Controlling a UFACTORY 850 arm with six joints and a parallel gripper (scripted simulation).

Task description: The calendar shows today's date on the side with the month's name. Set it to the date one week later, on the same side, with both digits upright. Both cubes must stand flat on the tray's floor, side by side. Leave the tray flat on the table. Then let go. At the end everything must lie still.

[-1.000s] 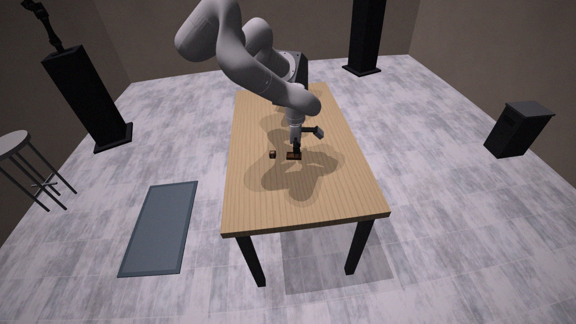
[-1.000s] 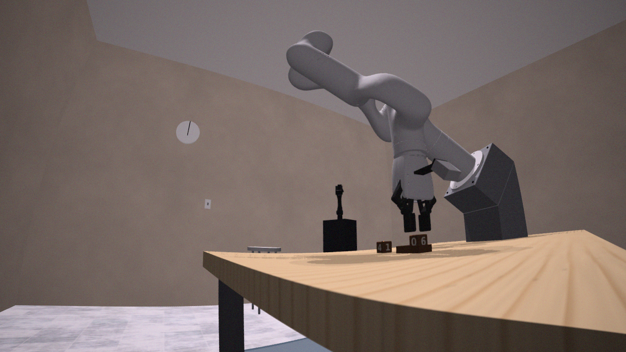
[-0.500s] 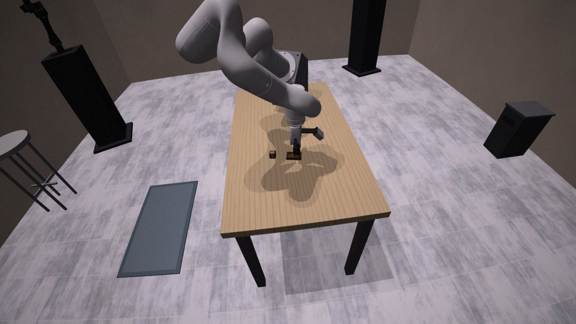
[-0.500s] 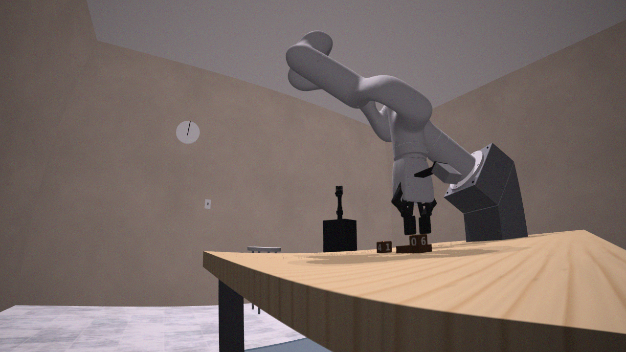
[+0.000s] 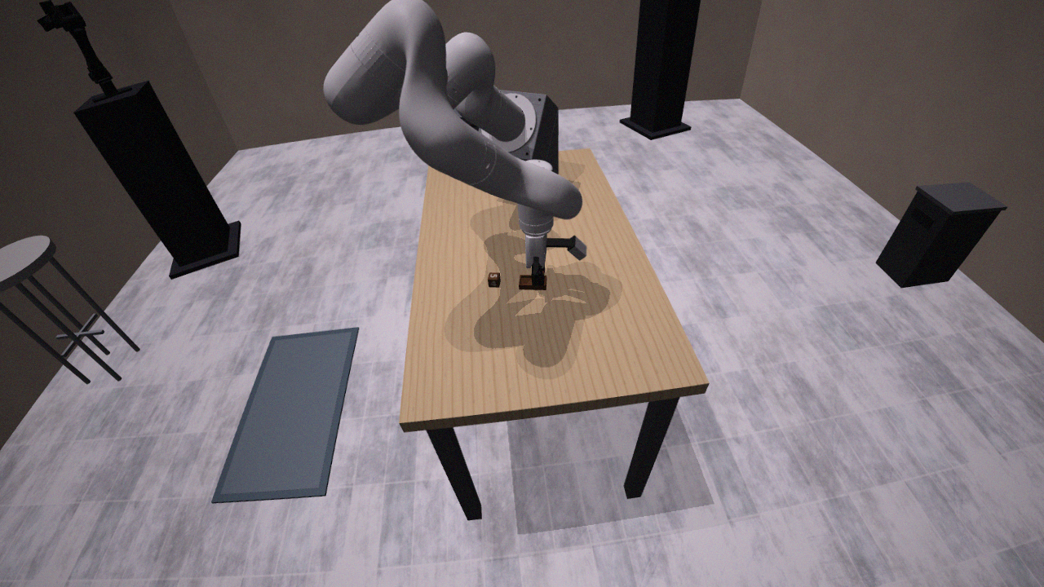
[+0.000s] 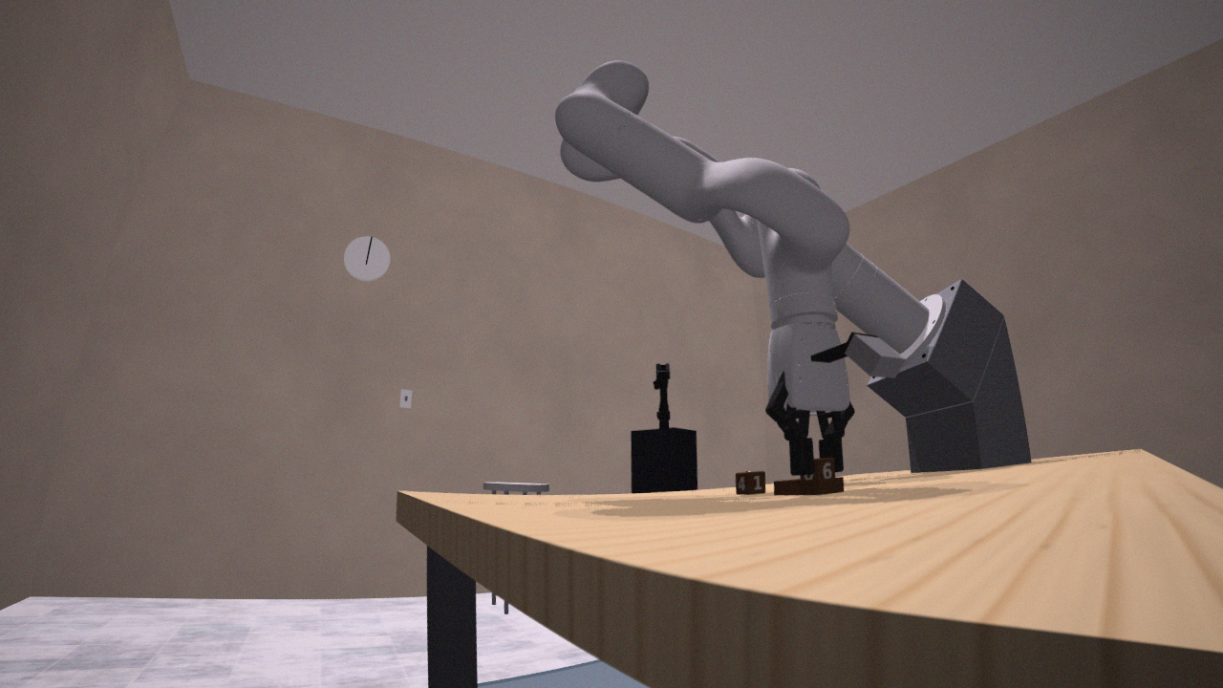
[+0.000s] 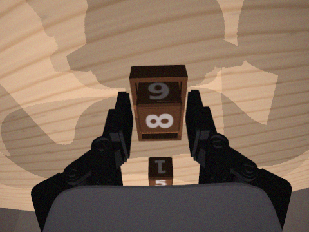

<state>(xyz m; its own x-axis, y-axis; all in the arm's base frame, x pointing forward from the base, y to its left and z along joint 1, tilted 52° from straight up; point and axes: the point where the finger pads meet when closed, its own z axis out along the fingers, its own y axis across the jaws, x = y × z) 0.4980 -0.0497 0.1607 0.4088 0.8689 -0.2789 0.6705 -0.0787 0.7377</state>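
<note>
The dark brown tray lies 3 cm below my hand, 1 cm to the right of it and 1 cm behind it.
</note>
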